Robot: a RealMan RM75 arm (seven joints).
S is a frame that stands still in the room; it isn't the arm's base.
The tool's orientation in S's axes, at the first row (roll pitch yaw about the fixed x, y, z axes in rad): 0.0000 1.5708 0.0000
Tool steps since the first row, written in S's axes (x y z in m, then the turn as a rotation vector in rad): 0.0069 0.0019 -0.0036 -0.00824 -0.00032 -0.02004; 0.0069 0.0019 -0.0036 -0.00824 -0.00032 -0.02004; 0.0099 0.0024 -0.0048 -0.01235 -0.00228 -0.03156; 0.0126 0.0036 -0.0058 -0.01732 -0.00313 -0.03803; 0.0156 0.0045 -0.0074 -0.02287 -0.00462 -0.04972; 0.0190 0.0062 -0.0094 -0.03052 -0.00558 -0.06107; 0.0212 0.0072 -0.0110 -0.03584 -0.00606 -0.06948; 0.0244 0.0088 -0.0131 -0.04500 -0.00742 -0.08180; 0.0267 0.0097 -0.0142 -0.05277 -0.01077 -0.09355; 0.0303 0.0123 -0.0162 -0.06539 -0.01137 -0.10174
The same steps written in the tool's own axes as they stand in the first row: 0.0036 0.0019 0.0069 0.02004 -0.00032 -0.00824; 0.0036 0.0019 0.0069 0.02004 -0.00032 -0.00824; 0.0048 0.0024 0.0099 0.03156 -0.00228 -0.01235; 0.0058 0.0036 0.0126 0.03803 -0.00313 -0.01732; 0.0074 0.0045 0.0156 0.04972 -0.00462 -0.02287; 0.0094 0.0062 0.0190 0.06107 -0.00558 -0.03052; 0.0110 0.0072 0.0212 0.06948 -0.00606 -0.03584; 0.0131 0.0088 0.0244 0.08180 -0.00742 -0.04500; 0.0142 0.0097 0.0267 0.09355 -0.01077 -0.05277; 0.0162 0.0123 0.0303 0.10174 -0.01137 -0.06539
